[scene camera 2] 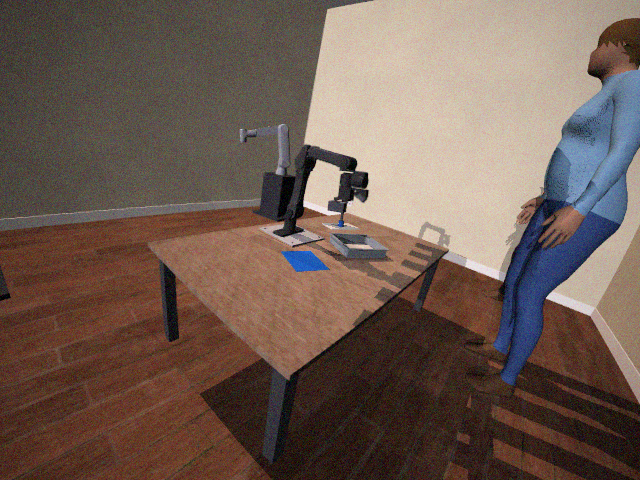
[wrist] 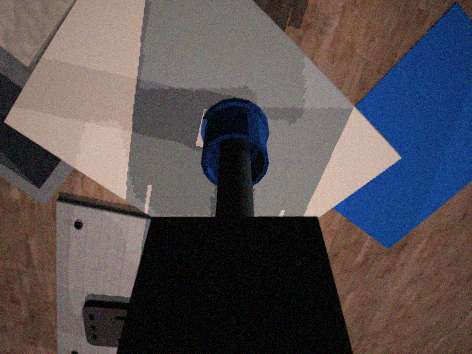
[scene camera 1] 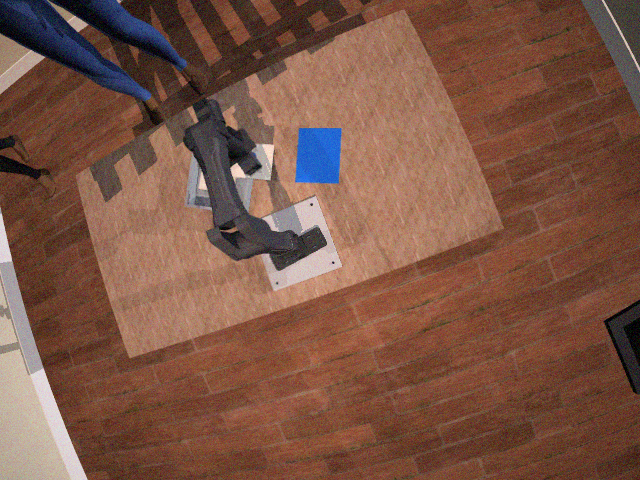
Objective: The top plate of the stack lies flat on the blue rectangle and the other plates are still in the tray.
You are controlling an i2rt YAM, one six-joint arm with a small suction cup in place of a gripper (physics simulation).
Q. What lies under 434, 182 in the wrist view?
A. A blue rectangle.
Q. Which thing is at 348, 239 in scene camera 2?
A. A grey tray.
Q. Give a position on a blue rectangle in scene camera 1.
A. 318, 158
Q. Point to a grey tray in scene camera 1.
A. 197, 198
